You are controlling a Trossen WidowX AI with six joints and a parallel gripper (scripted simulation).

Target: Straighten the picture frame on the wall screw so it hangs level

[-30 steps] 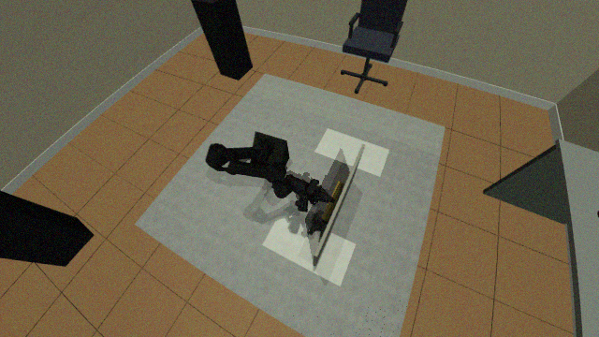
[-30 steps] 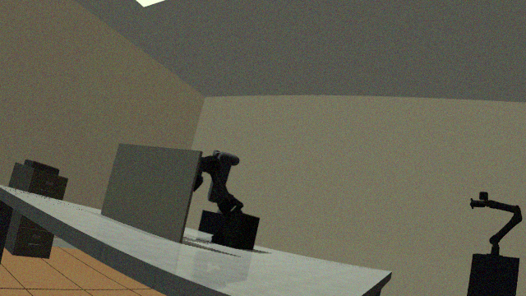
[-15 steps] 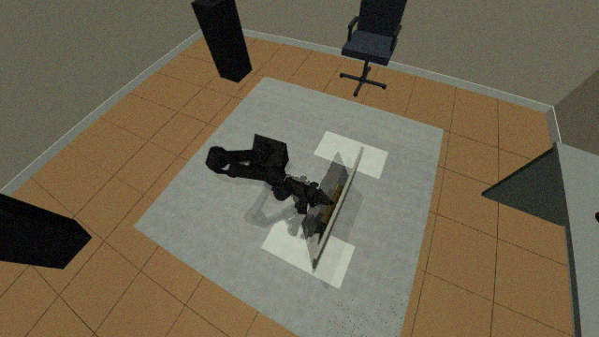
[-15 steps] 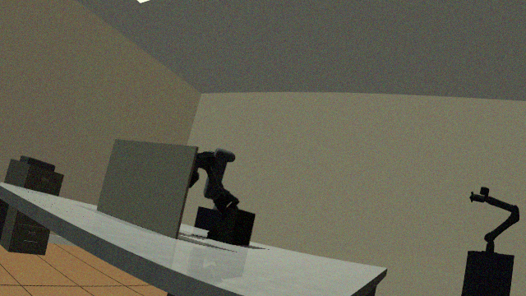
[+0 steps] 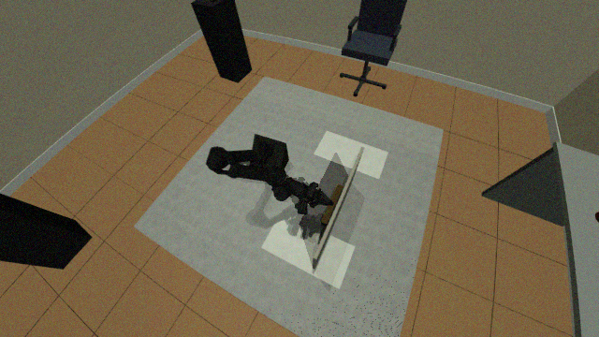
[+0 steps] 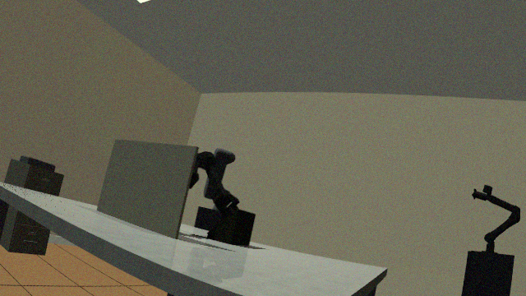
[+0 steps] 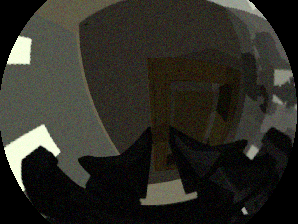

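The picture frame is 1 cm to the left of my gripper tip and 5 cm below it. The rest, counted from my gripper tip: thin upright wall panel: 2 cm ahead, 1 cm to the left, 6 cm below.
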